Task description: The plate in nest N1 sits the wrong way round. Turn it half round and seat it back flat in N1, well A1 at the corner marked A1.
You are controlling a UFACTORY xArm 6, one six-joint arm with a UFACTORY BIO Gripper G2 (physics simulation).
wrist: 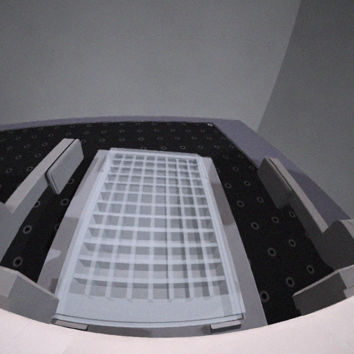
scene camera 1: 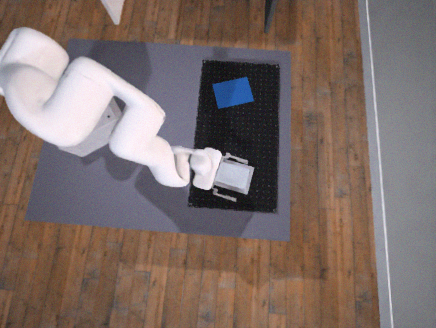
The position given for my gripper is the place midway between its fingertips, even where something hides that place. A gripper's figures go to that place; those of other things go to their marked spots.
My gripper (wrist: 174, 155): 13 cm from the lens. A well plate (wrist: 149, 250) is 9 cm from the lens.
